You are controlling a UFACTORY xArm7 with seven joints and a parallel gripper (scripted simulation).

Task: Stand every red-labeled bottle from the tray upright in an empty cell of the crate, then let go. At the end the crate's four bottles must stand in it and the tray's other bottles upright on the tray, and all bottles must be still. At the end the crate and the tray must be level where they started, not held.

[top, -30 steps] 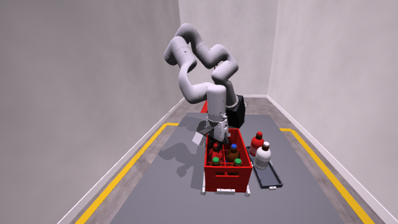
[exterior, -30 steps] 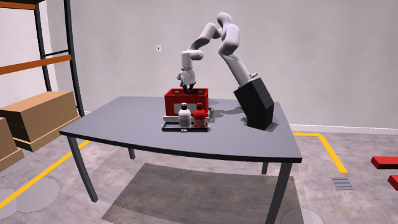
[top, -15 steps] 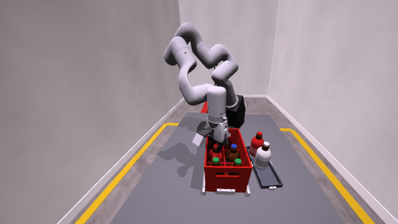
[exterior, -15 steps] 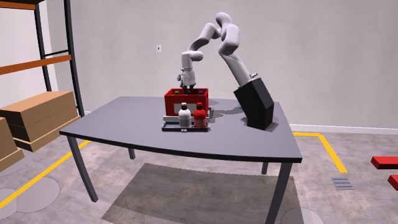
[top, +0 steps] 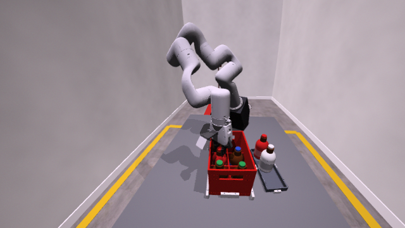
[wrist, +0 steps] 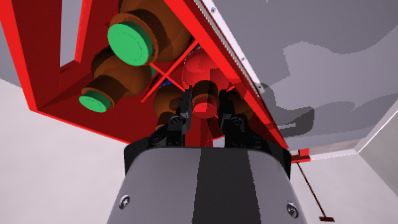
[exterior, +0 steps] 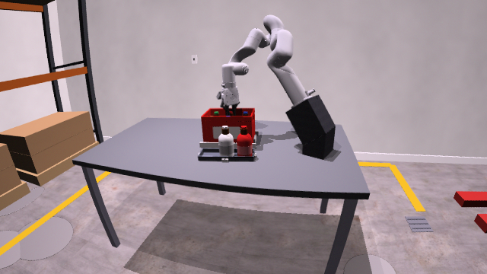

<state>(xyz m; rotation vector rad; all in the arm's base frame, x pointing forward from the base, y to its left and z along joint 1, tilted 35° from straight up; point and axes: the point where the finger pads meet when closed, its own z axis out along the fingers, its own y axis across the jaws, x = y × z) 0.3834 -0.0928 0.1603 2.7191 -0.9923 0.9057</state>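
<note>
The red crate lies 80 mm below my hand and 40 mm to the left of it. From my hand the other things lie so: white bottle: 250 mm to the left, 80 mm below; then dark tray: 260 mm to the left, 150 mm below.
</note>
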